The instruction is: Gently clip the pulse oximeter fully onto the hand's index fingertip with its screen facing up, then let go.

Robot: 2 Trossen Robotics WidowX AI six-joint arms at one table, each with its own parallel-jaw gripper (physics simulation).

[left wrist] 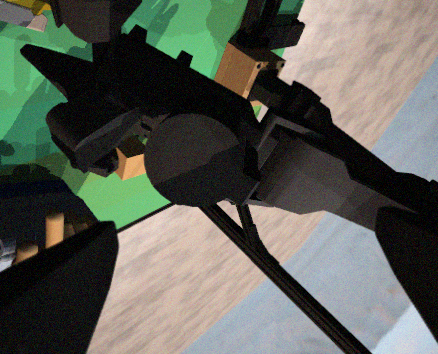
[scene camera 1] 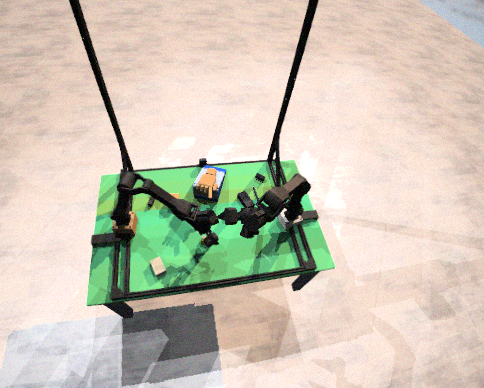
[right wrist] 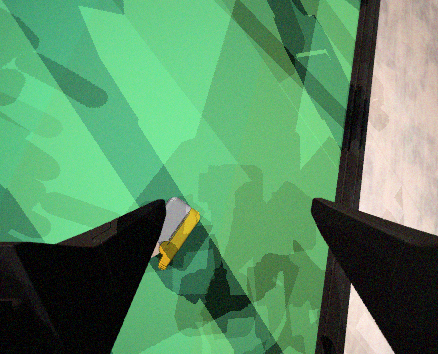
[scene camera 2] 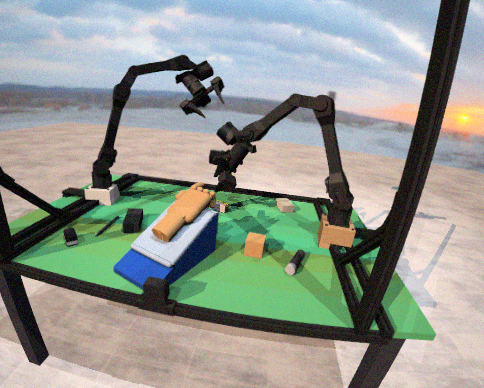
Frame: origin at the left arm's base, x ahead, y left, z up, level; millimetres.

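Seen in the pictures: left gripper, fingertip midpoint: (left wrist: 247,227) (scene camera 1: 224,216) (scene camera 2: 214,110); right gripper, fingertip midpoint: (left wrist: 10,9) (right wrist: 238,205) (scene camera 2: 215,184); left arm's base, link origin: (scene camera 1: 290,215) (scene camera 2: 102,186); right arm's base, link origin: (left wrist: 262,85) (scene camera 1: 123,219) (scene camera 2: 338,222).
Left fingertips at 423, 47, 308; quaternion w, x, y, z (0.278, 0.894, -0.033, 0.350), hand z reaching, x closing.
Pixels of each thing's top centre, then the offset from my left fingertips to it, as dx, dy, dz. "spot": a spot on its surface instead.
- yellow pulse oximeter, top centre: (right wrist: 169,233) (left wrist: 24,11) (scene camera 2: 221,202) +47, -81, -335
- white support, surface spot: (scene camera 2: 200,245) spot: -12, -427, -315
- orange block, top centre: (left wrist: 136,166) (scene camera 2: 256,237) +141, -371, -317
- dark cylinder, top centre: (scene camera 2: 296,257) +247, -431, -340
- black box, top centre: (scene camera 2: 133,215) (scene camera 1: 246,198) -241, -239, -332
- pen, top centre: (scene camera 2: 107,224) -321, -266, -358
- small dark item, top centre: (scene camera 2: 69,231) -391, -367, -335
- beige block, top centre: (scene camera 2: 285,201) (scene camera 1: 157,265) +313, -31, -337
The grey and yellow pulse oximeter (scene camera 2: 221,206) (right wrist: 176,220) lies on the green table beyond the hand's fingertips in scene camera 2. Part of it shows in the left wrist view (left wrist: 22,15). The tan hand (scene camera 1: 210,181) (scene camera 2: 187,212) rests on a sloped blue and white support (scene camera 2: 200,245); no oximeter is on its visible fingers. My right gripper (right wrist: 238,205) is open and empty above the table; in its wrist view the left-hand fingertip overlaps part of the oximeter. Which way the screen faces is unclear. My left gripper (scene camera 2: 213,110) (left wrist: 247,227) is open and empty, high above the table.
An orange block (scene camera 2: 255,245) and a dark cylinder (scene camera 2: 295,262) lie right of the support in scene camera 2. A black box (scene camera 2: 133,220), a pen (scene camera 2: 107,226) and a small dark item (scene camera 2: 70,236) lie left. A beige block (scene camera 1: 158,266) (scene camera 2: 285,205) lies farther off.
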